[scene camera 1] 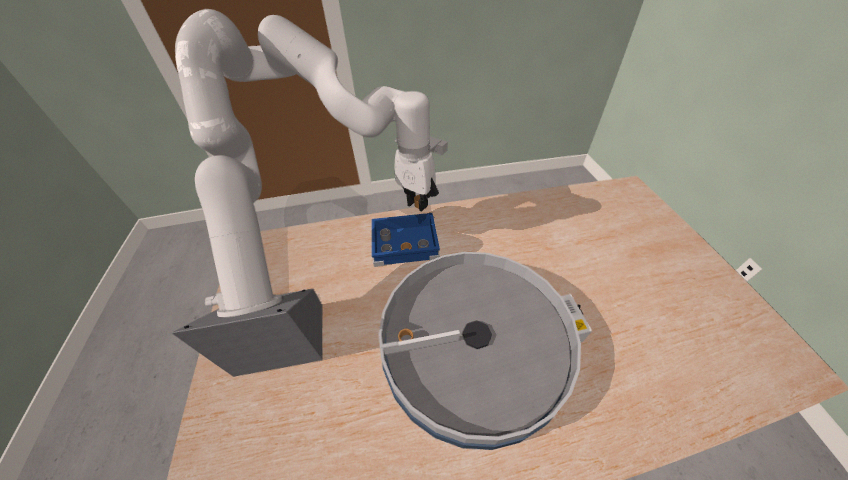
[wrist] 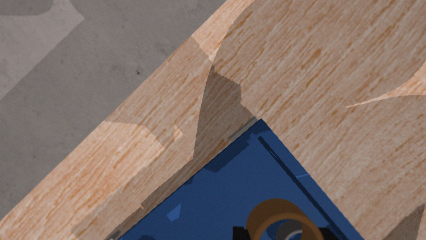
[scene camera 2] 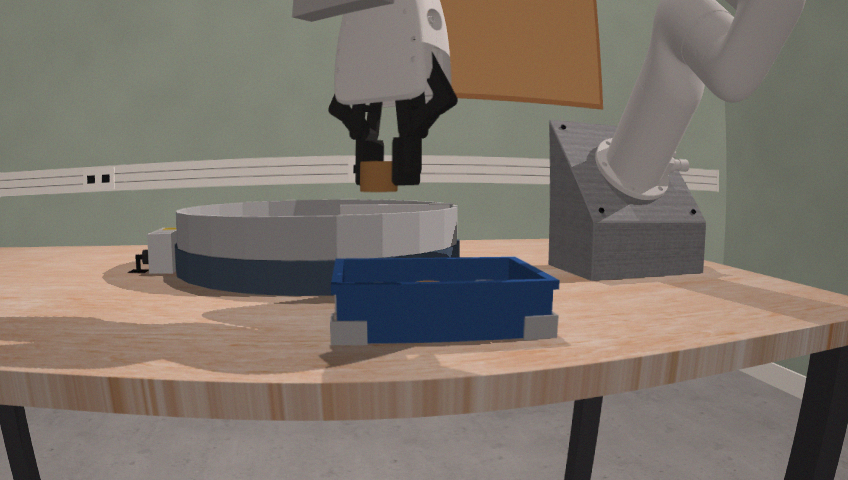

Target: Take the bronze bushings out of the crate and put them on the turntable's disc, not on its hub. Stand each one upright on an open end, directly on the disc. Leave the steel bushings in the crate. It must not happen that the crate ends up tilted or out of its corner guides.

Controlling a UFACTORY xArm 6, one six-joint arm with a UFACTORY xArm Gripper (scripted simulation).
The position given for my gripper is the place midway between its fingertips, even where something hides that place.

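There's a blue crate (scene camera 2: 398, 309), and you'd find that crate in scene camera 1 (scene camera 1: 411, 228) and the wrist view (wrist: 257, 166) too. I can also see a bronze bushing (scene camera 2: 375, 176). As for my gripper (scene camera 2: 387, 185), it's visible in scene camera 1 (scene camera 1: 417, 206) as well.
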